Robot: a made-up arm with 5 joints. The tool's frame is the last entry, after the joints. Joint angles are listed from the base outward. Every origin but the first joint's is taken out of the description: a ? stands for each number. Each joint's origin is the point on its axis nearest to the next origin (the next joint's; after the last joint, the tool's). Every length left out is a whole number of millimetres.
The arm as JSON. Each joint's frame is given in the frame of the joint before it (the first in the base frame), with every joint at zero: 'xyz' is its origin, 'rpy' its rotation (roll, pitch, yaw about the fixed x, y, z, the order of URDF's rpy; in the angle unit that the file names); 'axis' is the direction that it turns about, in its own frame. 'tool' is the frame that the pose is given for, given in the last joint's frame.
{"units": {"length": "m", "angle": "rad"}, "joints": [
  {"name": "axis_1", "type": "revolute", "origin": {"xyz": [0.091, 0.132, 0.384], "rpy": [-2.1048, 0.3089, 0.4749]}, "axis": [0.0, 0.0, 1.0]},
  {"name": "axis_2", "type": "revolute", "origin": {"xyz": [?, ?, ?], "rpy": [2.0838, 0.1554, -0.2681]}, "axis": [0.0, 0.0, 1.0]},
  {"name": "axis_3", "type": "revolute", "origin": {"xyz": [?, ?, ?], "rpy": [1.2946, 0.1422, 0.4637]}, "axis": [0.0, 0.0, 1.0]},
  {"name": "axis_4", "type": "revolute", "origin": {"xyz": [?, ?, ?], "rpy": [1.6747, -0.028, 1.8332]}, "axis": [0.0, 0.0, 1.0]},
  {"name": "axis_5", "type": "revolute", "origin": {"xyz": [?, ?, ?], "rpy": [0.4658, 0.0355, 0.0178]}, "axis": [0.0, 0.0, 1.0]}
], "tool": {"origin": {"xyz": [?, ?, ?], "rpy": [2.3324, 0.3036, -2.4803]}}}
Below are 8 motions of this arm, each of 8 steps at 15 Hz.
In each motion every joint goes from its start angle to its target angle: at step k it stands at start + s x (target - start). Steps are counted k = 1, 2, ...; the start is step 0. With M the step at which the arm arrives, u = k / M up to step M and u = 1 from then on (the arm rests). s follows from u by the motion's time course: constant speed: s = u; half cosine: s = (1 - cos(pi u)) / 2; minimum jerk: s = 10 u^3 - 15 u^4 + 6 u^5.
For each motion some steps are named. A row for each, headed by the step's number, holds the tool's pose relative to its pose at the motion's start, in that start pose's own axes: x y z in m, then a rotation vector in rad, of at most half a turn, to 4 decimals.
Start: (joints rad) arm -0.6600 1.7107 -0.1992 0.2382 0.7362
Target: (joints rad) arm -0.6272 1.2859 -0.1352 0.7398 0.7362
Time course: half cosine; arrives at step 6
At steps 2, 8:
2: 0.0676 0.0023 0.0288 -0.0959 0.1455 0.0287
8: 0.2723 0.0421 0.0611 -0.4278 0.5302 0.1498

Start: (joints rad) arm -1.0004 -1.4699 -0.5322 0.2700 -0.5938
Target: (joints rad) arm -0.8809 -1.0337 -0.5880 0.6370 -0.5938
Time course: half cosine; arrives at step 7
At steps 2, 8:
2: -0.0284 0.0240 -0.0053 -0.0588 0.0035 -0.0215
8: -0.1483 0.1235 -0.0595 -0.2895 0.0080 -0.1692

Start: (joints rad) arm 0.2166 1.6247 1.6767 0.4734 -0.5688
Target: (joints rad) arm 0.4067 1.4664 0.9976 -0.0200 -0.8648
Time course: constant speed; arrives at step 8
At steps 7, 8:
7: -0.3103 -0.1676 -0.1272 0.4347 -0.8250 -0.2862
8: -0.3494 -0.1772 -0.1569 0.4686 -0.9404 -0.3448

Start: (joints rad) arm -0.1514 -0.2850 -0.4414 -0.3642 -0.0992
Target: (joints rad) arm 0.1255 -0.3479 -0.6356 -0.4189 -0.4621
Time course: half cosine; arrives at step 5
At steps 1, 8:
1: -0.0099 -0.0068 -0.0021 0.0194 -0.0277 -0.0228
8: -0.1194 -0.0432 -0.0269 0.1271 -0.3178 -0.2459

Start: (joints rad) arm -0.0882 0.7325 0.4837 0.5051 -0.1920
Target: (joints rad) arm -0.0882 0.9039 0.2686 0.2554 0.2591
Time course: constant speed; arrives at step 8
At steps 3, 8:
3: -0.0203 0.0183 0.0031 -0.0152 0.0531 -0.1742
8: -0.0558 0.0525 0.0049 -0.0200 0.1372 -0.4635

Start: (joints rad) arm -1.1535 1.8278 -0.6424 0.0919 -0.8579
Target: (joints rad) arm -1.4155 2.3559 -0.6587 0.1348 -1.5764
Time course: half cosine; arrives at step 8
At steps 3, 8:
3: -0.0976 0.0693 -0.0085 -0.0665 -0.2884 0.2244
8: -0.3014 0.2110 -0.1051 -0.2843 -0.8237 0.7914

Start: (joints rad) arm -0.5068 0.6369 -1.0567 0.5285 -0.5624
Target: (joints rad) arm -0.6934 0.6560 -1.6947 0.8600 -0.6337
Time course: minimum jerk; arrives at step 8
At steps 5, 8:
5: -0.0482 -0.1225 -0.0999 0.2344 0.1320 -0.2977
8: -0.0663 -0.1616 -0.1482 0.3453 0.1964 -0.3924

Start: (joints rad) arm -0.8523 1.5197 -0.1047 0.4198 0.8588
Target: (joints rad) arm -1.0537 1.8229 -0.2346 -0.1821 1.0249
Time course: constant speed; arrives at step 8
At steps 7, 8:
7: -0.1358 0.0084 -0.2446 0.5377 -0.3948 -0.0924
8: -0.1485 0.0199 -0.2842 0.6103 -0.4578 -0.1020

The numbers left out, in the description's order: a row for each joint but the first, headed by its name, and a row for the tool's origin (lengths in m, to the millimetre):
axis_2: -0.172 -0.304 0.0
axis_3: 0.288 -0.308 0.0
axis_4: -0.268 -0.122 0.0
axis_5: -0.057 0.112 0.0
tool: 0.03 0.048 0.0

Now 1 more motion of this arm.
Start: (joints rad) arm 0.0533 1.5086 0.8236 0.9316 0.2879
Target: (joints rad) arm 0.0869 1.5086 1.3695 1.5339 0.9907
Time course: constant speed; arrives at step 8
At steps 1, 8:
1: -0.0004 0.0255 0.0184 -0.1210 0.0676 -0.0758
8: -0.0023 0.2039 0.0613 -0.8520 0.3544 -0.8736

